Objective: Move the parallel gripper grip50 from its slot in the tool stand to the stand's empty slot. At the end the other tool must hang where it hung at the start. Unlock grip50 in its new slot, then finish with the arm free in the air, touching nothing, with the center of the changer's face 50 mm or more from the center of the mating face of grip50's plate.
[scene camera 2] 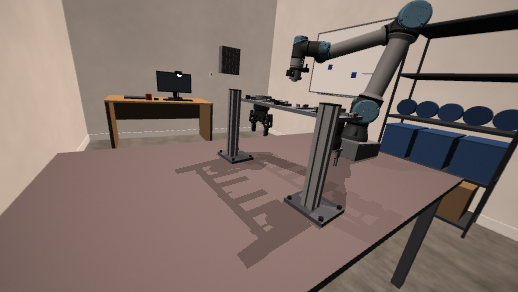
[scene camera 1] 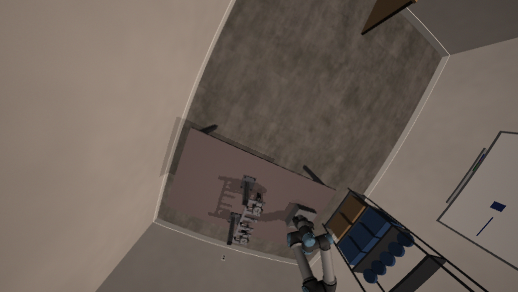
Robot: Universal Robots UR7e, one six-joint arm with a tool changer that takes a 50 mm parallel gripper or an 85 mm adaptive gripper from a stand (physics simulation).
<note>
In view: a tool stand (scene camera 2: pixel 309 202).
The tool stand is seen too in scene camera 1 (scene camera 1: pixel 248 182).
</note>
